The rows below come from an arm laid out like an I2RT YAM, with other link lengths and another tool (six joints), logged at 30 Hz.
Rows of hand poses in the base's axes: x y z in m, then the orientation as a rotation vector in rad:
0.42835, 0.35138, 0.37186, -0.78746, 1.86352, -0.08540
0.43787, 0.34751, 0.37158, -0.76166, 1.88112, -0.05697
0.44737, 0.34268, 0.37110, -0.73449, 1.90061, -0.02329
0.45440, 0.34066, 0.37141, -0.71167, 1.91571, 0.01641
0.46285, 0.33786, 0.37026, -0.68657, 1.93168, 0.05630
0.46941, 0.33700, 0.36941, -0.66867, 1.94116, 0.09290
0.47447, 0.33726, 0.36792, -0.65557, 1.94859, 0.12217
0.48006, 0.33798, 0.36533, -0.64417, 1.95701, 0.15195
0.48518, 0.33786, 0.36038, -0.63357, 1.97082, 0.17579
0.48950, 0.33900, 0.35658, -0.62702, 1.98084, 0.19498
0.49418, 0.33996, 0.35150, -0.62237, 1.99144, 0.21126
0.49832, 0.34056, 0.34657, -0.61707, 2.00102, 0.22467
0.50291, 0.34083, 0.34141, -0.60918, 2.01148, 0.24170
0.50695, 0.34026, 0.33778, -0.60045, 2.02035, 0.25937
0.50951, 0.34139, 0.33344, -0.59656, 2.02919, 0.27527
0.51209, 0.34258, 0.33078, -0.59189, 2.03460, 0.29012
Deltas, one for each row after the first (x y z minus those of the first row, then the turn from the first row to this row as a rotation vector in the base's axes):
0.00952, -0.00387, -0.00028, 0.02937, 0.01764, -0.00923
0.01902, -0.00870, -0.00076, 0.06231, 0.03856, -0.01758
0.02605, -0.01072, -0.00045, 0.09739, 0.05855, -0.01918
0.03450, -0.01352, -0.00160, 0.13331, 0.07949, -0.02244
0.04106, -0.01438, -0.00245, 0.16434, 0.09546, -0.02063
0.04612, -0.01412, -0.00394, 0.18840, 0.10863, -0.01836
0.05171, -0.01340, -0.00653, 0.21153, 0.12344, -0.01508
0.05683, -0.01352, -0.01148, 0.22916, 0.14169, -0.01551
0.06115, -0.01238, -0.01528, 0.24243, 0.15585, -0.01425
0.06583, -0.01142, -0.02036, 0.25267, 0.17002, -0.01324
0.06997, -0.01082, -0.02529, 0.26161, 0.18226, -0.01360
0.07456, -0.01055, -0.03045, 0.27389, 0.19612, -0.01430
0.07860, -0.01112, -0.03408, 0.28727, 0.20868, -0.01479
0.08116, -0.00999, -0.03842, 0.29698, 0.22151, -0.01296
0.08374, -0.00880, -0.04108, 0.30721, 0.23077, -0.01109

